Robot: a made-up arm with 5 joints.
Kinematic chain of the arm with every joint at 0, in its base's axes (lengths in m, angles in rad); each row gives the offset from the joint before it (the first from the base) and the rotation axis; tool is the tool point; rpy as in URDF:
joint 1: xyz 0 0 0.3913 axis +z
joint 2: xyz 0 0 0 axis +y
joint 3: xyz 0.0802 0 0.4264 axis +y
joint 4: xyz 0.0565 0 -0.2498 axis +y
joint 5: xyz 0.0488 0 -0.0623 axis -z
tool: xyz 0 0 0 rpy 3.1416 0 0
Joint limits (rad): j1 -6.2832..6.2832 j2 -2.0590..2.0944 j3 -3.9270..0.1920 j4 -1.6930..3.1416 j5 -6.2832..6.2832
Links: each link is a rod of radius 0.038 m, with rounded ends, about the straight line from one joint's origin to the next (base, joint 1, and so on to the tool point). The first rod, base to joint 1, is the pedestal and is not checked.
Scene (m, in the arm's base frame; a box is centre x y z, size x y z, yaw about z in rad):
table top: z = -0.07
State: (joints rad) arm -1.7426 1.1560 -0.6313 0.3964 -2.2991
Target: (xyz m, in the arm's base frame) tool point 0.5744 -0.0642 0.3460
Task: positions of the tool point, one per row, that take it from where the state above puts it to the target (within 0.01 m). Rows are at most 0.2 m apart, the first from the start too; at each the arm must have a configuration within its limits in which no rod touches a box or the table.
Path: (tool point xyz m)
1: 0.0372 -0.3706 0.1787
2: 0.1522 -0.3900 0.1968
3: 0.2783 -0.3708 0.2229
4: 0.4012 -0.3083 0.2567
5: 0.5050 -0.2036 0.2979
6: 0.5744 -0.0642 0.3460

